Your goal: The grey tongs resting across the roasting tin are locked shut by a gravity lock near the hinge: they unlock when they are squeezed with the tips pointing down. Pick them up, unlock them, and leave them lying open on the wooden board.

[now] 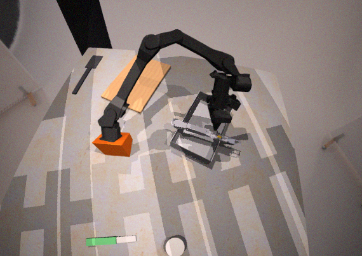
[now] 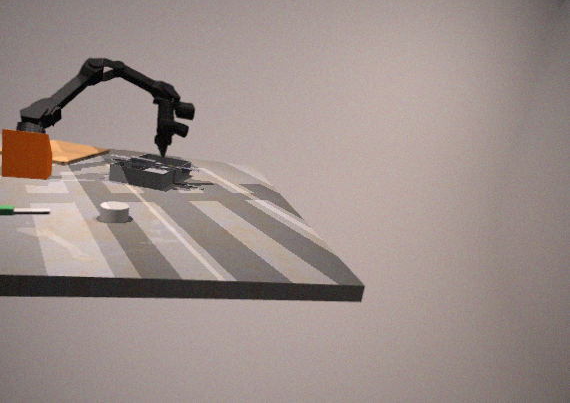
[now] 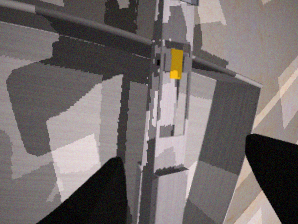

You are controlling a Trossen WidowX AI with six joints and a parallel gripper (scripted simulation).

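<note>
Right now my gripper tip is 4 cm short of the yellow lock piece, 4 cm above it and 2 cm to the left of it. Round my gripper tip: tin 7 cm below, 4 cm to the left, 3 cm behind; then white cylinder 46 cm to the right, 8 cm below, 6 cm behind; then wooden board 42 cm behind, 24 cm to the left, 9 cm below.
</note>
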